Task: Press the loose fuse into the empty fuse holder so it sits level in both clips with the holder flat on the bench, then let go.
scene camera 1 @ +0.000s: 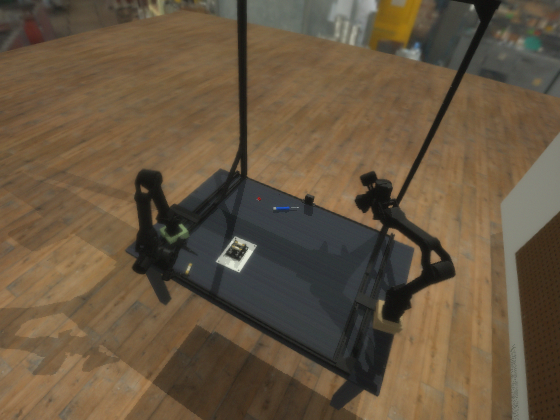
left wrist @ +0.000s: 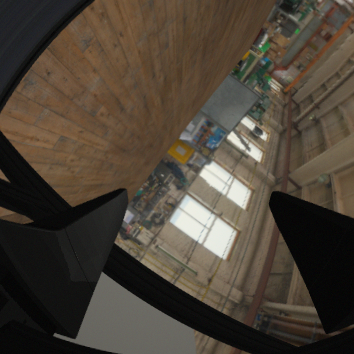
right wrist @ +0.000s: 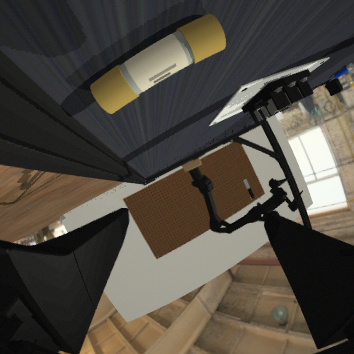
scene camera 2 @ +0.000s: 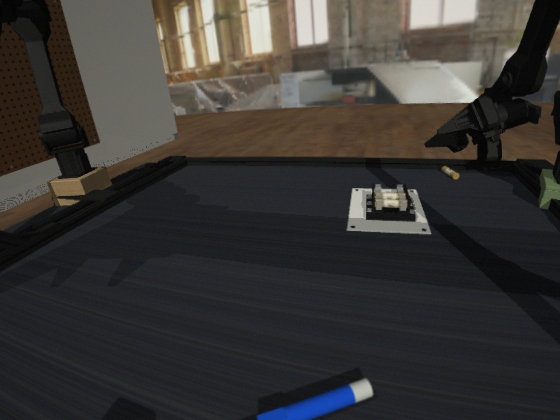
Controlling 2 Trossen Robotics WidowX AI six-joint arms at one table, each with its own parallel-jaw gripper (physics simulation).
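Where they show: left gripper, fingertip midpoint: [scene camera 1: 371, 183] [left wrist: 200, 197] [right wrist: 295, 183]; right gripper, fingertip midpoint: [scene camera 1: 193, 265] [right wrist: 198, 218] [scene camera 2: 431, 139]; left arm's base, link origin: [scene camera 1: 390, 313] [right wrist: 192, 168] [scene camera 2: 77, 173]; right arm's base, link origin: [scene camera 1: 173, 230].
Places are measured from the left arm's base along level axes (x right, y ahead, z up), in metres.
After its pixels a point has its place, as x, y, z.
The loose fuse [scene camera 1: 189, 268] @(-0.039, 0.867, -0.051) [scene camera 2: 450, 173] @(-0.025, 0.867, -0.053) [right wrist: 159, 64] @(-0.040, 0.877, -0.051), white with brass caps, lies on the bench near its edge. The black fuse holder [scene camera 1: 237, 251] @(0.119, 0.703, -0.051) [scene camera 2: 390, 215] @(0.165, 0.701, -0.052) stands on a white plate [scene camera 1: 227, 262] @(0.053, 0.725, -0.061) [scene camera 2: 360, 226] @(0.183, 0.652, -0.061) [right wrist: 230, 110] @(0.053, 0.692, -0.061) lying flat on the bench. Two fuses [scene camera 2: 392, 200] @(0.155, 0.705, -0.031) show in its clips; the empty clips are hard to make out. My right gripper [scene camera 2: 442, 146] [right wrist: 198, 218] @(-0.055, 0.828, 0.016) is open and empty, raised above the bench near the loose fuse, apart from it. My left gripper [scene camera 1: 359, 190] [left wrist: 200, 197] @(0.408, 0.190, 0.296) is open and empty, high at the right of scene camera 1.
A blue screwdriver [scene camera 1: 284, 208] @(0.477, 0.571, -0.053) [scene camera 2: 320, 402] @(0.474, 0.592, -0.049) lies on the bench at the side away from the loose fuse. A small red item [scene camera 1: 259, 199] @(0.503, 0.726, -0.060) and a small black block [scene camera 1: 309, 199] @(0.565, 0.452, -0.023) are near it. Tall black posts [scene camera 1: 243, 90] @(0.648, 0.872, 0.483) rise at the bench. Rails run along its edges.
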